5 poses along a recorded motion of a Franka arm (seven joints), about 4.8 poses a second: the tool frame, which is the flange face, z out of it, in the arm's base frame.
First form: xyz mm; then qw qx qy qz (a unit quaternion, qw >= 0).
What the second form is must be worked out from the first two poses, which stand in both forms.
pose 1, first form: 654.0 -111.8 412.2 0.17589 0.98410 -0.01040 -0.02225
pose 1, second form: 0.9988 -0.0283 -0.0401 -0.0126 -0.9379 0.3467 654.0 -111.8 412.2
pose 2, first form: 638.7 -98.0 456.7 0.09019 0.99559 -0.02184 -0.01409
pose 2, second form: 0.9986 -0.0460 -0.0241 -0.0409 -0.9828 0.1802 638.7 -98.0 456.7
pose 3, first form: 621.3 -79.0 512.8 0.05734 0.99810 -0.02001 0.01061
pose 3, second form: 0.9990 -0.0387 0.0235 -0.0412 -0.9926 0.1140 621.3 -79.0 512.8
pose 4, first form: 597.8 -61.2 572.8 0.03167 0.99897 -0.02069 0.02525
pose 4, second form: 0.9979 -0.0397 0.0518 -0.0429 -0.9971 0.0622 597.8 -61.2 572.8
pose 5, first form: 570.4 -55.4 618.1 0.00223 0.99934 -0.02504 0.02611
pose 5, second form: 0.9974 -0.0499 0.0523 -0.0502 -0.9987 0.0031 570.4 -55.4 618.1
